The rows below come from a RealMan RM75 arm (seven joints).
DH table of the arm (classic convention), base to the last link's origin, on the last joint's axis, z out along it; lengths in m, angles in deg. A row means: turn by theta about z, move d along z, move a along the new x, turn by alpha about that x. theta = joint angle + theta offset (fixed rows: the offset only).
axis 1: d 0.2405, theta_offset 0, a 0, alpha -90
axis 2: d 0, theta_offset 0, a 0, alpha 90
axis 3: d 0.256, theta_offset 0, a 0, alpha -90
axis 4: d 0, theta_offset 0, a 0, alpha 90
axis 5: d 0.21, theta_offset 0, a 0, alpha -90
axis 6: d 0, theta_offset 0, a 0, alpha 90
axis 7: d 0.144, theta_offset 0, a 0, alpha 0
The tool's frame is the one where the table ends.
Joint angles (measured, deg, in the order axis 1, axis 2, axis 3, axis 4, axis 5, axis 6, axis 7), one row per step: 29.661 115.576 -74.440 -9.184 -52.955 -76.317 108.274; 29.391 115.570 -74.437 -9.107 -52.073 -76.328 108.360; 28.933 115.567 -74.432 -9.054 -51.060 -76.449 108.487; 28.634 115.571 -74.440 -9.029 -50.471 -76.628 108.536; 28.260 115.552 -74.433 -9.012 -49.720 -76.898 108.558; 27.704 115.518 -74.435 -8.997 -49.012 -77.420 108.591; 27.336 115.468 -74.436 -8.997 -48.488 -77.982 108.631; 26.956 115.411 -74.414 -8.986 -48.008 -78.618 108.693; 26.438 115.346 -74.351 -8.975 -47.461 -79.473 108.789; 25.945 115.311 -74.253 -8.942 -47.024 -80.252 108.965; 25.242 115.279 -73.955 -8.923 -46.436 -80.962 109.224
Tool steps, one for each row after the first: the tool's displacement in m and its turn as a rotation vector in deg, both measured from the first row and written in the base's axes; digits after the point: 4 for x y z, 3 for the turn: 0.0016 -0.0002 0.0016 0.554 0.573 -0.722; 0.0039 -0.0011 0.0035 1.189 1.315 -1.599; 0.0052 -0.0020 0.0047 1.558 1.795 -2.032; 0.0068 -0.0030 0.0064 2.083 2.389 -2.513; 0.0090 -0.0052 0.0084 2.567 3.093 -2.959; 0.0100 -0.0068 0.0102 2.930 3.707 -3.102; 0.0110 -0.0086 0.0120 3.269 4.353 -3.210; 0.0123 -0.0111 0.0143 3.679 5.192 -3.336; 0.0137 -0.0137 0.0162 3.985 6.012 -3.530; 0.0164 -0.0167 0.0189 4.559 6.995 -4.146
